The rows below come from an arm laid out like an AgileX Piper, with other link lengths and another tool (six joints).
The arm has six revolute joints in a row. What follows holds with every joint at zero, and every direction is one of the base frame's. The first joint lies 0.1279 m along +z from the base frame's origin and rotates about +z. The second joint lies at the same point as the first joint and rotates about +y. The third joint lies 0.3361 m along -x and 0.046 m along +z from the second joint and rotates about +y. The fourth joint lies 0.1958 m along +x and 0.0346 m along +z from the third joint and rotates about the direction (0.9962, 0, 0.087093). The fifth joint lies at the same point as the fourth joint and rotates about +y. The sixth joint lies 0.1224 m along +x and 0.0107 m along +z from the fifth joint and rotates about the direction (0.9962, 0, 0.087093). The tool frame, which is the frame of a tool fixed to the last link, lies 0.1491 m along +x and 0.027 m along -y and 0.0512 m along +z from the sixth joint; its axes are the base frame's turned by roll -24.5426, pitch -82.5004 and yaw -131.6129 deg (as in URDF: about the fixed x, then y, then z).
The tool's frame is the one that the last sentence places.
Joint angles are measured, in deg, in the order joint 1, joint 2, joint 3, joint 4, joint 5, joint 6. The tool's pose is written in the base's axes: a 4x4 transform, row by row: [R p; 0 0 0 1], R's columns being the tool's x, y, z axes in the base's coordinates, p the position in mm. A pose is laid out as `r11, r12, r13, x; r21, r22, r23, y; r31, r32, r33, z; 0, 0, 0, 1`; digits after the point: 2 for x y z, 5 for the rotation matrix.
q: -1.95 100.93 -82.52 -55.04 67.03 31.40
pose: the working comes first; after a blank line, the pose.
Where each joint sits with the arm in this pose, in the base's axes (m; each line is computed from the numbers above, not from the rounded line before):
joint 1: 0.0000 0.0000 0.1279
joint 2: 0.0000 0.0000 0.1279
joint 3: 0.1088 -0.0037 0.4492
joint 4: 0.3054 -0.0104 0.4202
joint 5: 0.3054 -0.0104 0.4202
joint 6: 0.3339 -0.1041 0.3460
the tool: 0.3942 -0.2404 0.2879

0.86755, -0.31078, 0.38829, 394.17; -0.11900, -0.88776, -0.44466, -240.38; 0.48290, 0.33956, -0.80716, 287.87; 0, 0, 0, 1
